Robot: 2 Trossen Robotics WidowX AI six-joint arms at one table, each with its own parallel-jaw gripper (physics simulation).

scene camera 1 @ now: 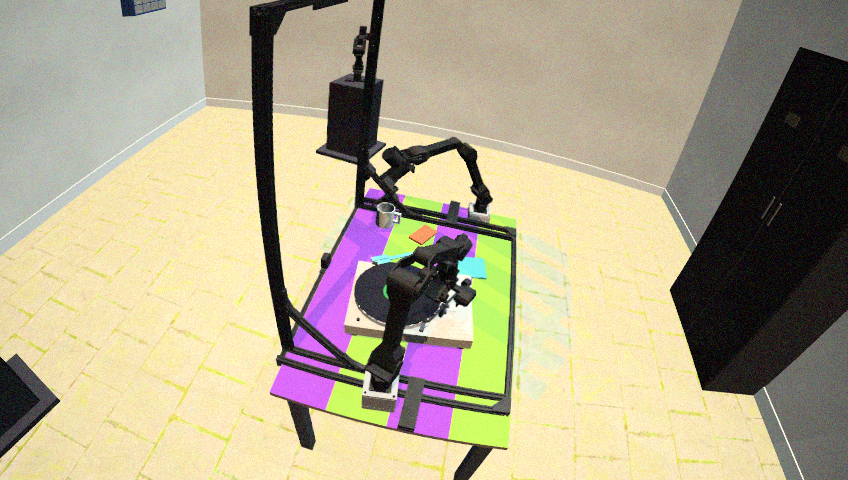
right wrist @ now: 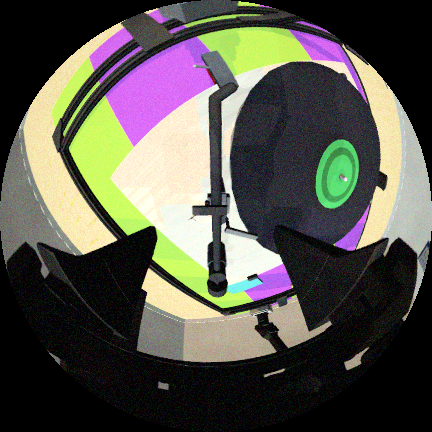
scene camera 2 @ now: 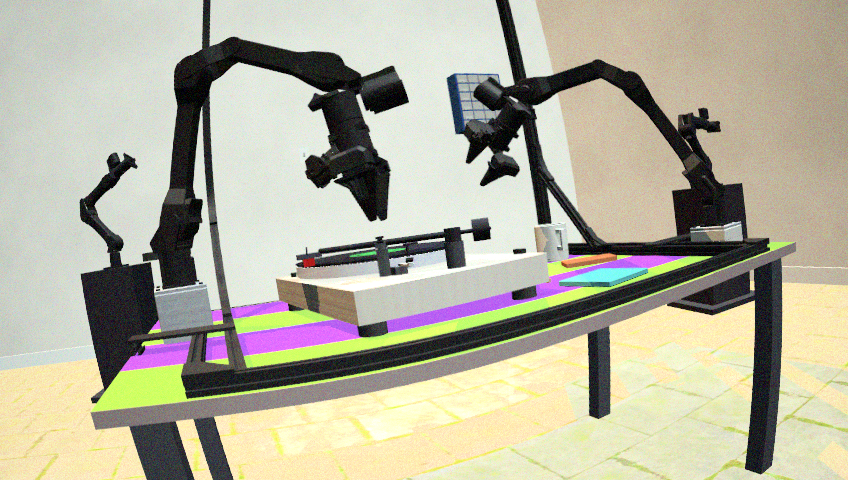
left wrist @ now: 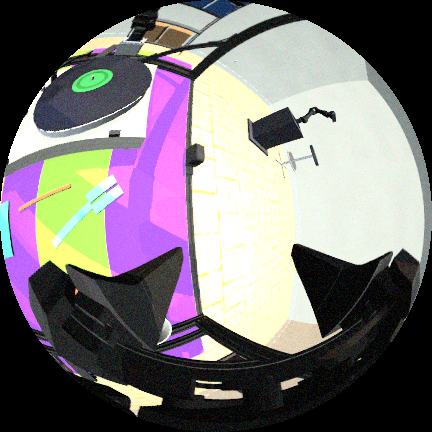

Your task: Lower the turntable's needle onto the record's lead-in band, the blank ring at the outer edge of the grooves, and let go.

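Places are measured from the left arm's base along level axes (x left, y back, z up), in centimetres.
Pixels of known places: left gripper, fingertip midpoint: (scene camera 1: 364, 196) (scene camera 2: 474, 174) (left wrist: 239, 252); right gripper, fingertip midpoint: (right wrist: 215, 232) (scene camera 2: 379, 220); left arm's base, link origin: (scene camera 1: 479, 209) (right wrist: 261, 313) (scene camera 2: 715, 224); right arm's base, link origin: (scene camera 1: 380, 383) (scene camera 2: 178, 286).
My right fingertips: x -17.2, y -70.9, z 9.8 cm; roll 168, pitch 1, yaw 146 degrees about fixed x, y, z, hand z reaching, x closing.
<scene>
Ahead of a thing's pixels: the offset from my right fingertips to its top centre. "*": to the spot under its first point.
The turntable (scene camera 1: 457, 334) (scene camera 2: 452, 284) (right wrist: 160, 150) carries a black record {dz -5.4, dx -15.7, dy +6.0 cm} (scene camera 1: 370, 291) (left wrist: 55, 107) (right wrist: 270, 150) with a green label. Its dark tonearm {dz -1.6, dx +0.5, dy +1.0 cm} (scene camera 2: 416, 236) (right wrist: 215, 135) crosses the arm rest post {* dz -5.7, dx +0.3, dy -0.3 cm} (scene camera 2: 383, 259). In the right wrist view the headshell {dz -3.4, dx -6.7, dy -9.6 cm} (right wrist: 220, 70) appears outside the record's edge, over the side away from the label; the needle's contact and height cannot be made out. My right gripper (scene camera 2: 379, 218) (right wrist: 215, 232) is open and empty, above the tonearm and apart from it. My left gripper (scene camera 2: 476, 172) (left wrist: 239, 252) is open and empty, high beyond the turntable's far end.
A grey mug {* dz -7.3, dx -25.3, dy +51.6 cm} (scene camera 1: 385, 215) (scene camera 2: 552, 242), an orange block {dz -13.7, dx -8.2, dy +50.9 cm} (scene camera 1: 422, 234) (scene camera 2: 589, 260) and a cyan block {dz -13.7, dx +12.5, dy +33.7 cm} (scene camera 1: 474, 267) (scene camera 2: 604, 277) are on the striped table. A light-blue forked piece {dz -13.8, dx -18.8, dy +33.8 cm} (left wrist: 90, 205) lies beside the turntable. A black frame (scene camera 1: 261, 148) stands around the table.
</scene>
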